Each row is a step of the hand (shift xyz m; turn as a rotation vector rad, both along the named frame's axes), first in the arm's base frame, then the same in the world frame.
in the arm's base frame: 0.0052 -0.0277 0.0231 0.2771 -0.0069 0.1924
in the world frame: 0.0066 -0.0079 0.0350 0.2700 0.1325 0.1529
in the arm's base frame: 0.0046 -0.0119 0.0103 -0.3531 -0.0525 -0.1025
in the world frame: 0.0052 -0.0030 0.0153 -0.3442 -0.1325 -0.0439
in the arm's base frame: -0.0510 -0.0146 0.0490 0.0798 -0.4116 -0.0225
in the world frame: -0.0513 0.0133 0.0490 0.1126 -0.3352 0.2264
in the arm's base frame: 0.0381 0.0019 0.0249 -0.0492 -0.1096 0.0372
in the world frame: 0.0370 0.0196 0.0181 -0.0417 -0.0693 0.0963
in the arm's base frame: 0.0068 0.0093 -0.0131 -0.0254 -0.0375 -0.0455
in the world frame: 0.0065 0.0002 -0.0162 -0.0208 -0.0592 -0.0136
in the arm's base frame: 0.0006 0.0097 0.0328 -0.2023 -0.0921 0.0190
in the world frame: -0.0013 0.0274 0.0205 -0.1950 -0.0790 0.0742
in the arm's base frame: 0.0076 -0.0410 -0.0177 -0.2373 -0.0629 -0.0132
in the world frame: 0.0114 -0.0426 0.0102 -0.2310 -0.0779 0.0316
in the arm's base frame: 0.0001 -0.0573 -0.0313 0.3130 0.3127 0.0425
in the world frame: 0.0057 -0.0644 0.0092 0.2858 0.3010 -0.1589
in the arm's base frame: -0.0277 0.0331 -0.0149 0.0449 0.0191 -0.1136
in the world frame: -0.0297 0.0152 -0.0312 0.0471 -0.0488 -0.1033
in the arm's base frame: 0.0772 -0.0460 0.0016 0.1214 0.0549 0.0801
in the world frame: 0.0805 -0.0293 0.0273 0.1139 0.1017 0.0290
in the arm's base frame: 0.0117 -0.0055 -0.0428 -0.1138 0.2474 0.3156
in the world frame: 0.0136 -0.0290 -0.0312 -0.1436 0.3763 0.1073
